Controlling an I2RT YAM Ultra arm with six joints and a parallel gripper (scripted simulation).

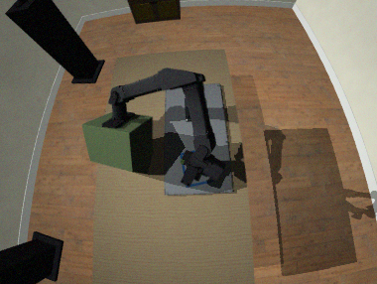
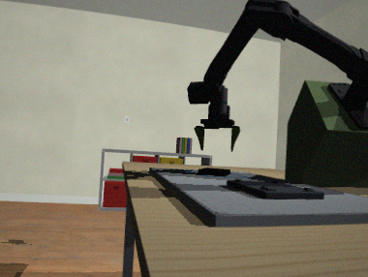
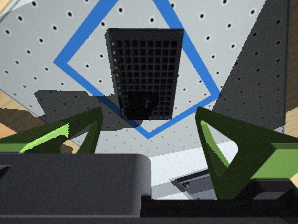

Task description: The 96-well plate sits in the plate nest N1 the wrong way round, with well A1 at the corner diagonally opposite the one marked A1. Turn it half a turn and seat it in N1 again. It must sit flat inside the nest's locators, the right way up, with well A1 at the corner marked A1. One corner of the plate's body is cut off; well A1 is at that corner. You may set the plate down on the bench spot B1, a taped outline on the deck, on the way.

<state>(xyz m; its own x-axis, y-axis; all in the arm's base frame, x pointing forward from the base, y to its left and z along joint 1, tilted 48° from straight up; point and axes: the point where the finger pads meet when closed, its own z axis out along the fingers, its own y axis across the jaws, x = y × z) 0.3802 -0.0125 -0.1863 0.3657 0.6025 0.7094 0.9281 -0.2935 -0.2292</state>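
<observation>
The black 96-well plate is 70 mm below my hand. Also, from my hand: plate nest N1: 360 mm to the left, 80 mm below, 40 mm behind.
</observation>
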